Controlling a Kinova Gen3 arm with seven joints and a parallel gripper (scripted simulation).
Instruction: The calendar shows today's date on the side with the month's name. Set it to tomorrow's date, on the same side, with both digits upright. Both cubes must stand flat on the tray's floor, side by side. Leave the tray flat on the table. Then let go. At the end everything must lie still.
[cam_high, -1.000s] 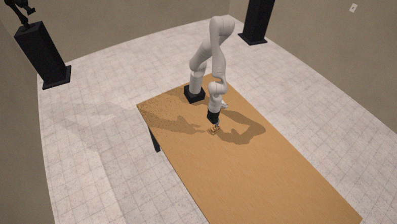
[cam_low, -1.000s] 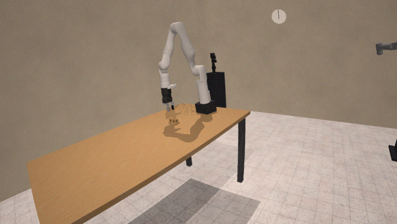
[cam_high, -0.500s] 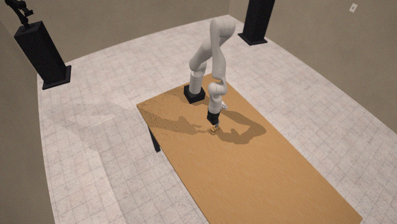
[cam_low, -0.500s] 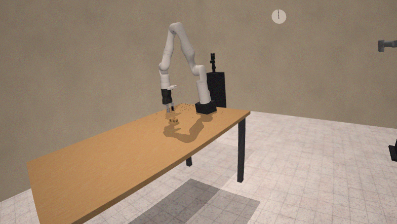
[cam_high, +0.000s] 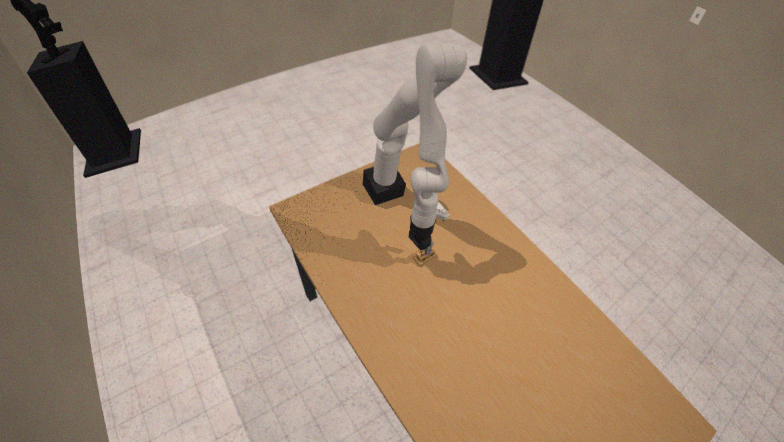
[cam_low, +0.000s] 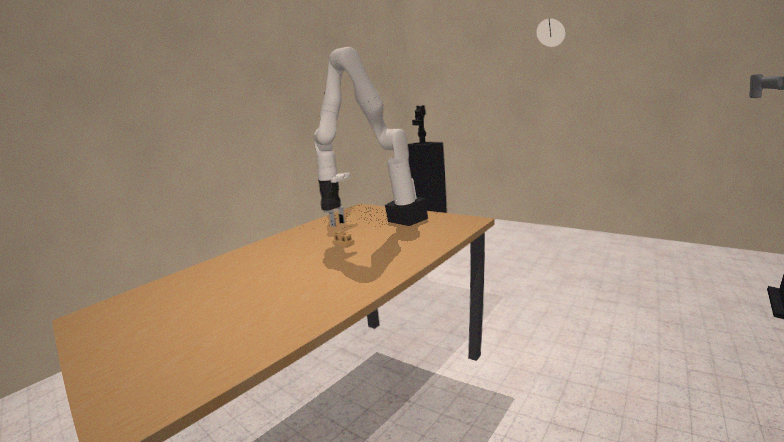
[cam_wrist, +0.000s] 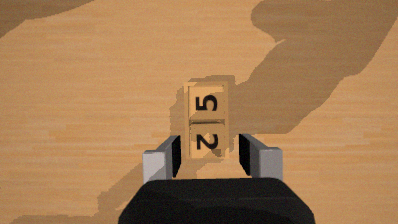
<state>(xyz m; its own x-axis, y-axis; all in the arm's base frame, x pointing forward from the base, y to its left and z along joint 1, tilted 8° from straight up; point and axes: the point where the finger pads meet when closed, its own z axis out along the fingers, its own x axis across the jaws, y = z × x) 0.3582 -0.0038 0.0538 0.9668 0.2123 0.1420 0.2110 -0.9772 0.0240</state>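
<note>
Right now the wooden date cube is 7 cm below my hand. The rest, counted from my hand: wooden tray (8 cm below, 2 cm to the left, 1 cm behind).
</note>
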